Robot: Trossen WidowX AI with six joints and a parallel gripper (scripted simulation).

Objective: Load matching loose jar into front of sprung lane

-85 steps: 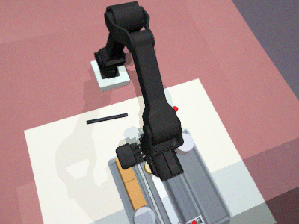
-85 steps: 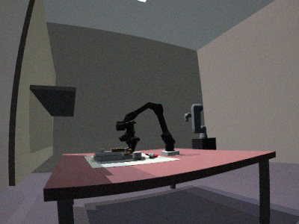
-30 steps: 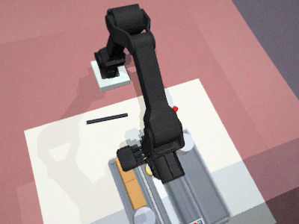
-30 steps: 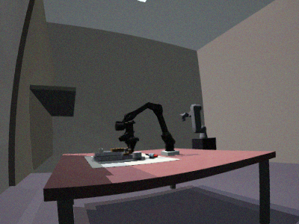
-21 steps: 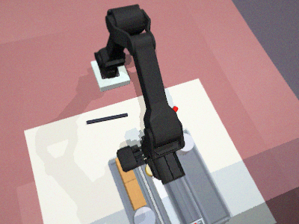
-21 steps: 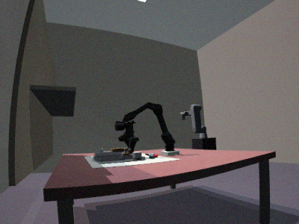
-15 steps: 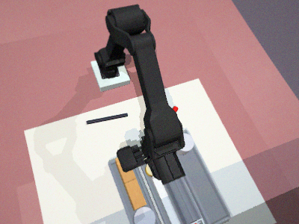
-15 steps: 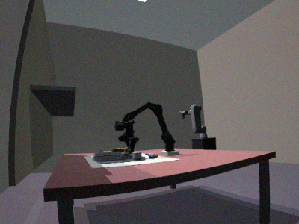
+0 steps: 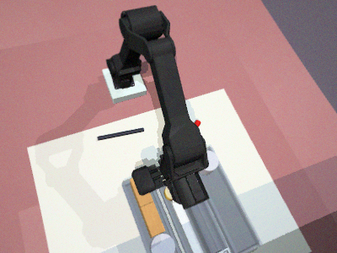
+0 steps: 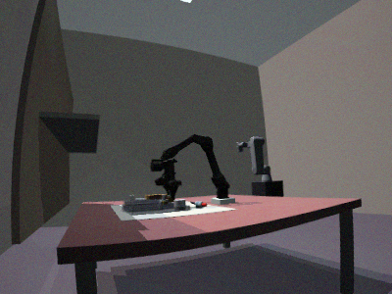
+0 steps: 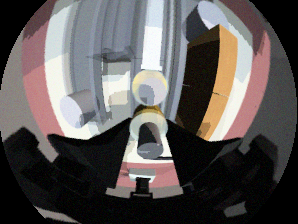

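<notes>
Right now my gripper tip is 14 cm short of the grey lane rack, 4 cm to the right of it and 3 cm above it. From my gripper tip the other things lie so: red mark: 22 cm ahead, 6 cm to the left, 2 cm above; then dark bar: 17 cm behind, 9 cm to the right, 5 cm below.
</notes>
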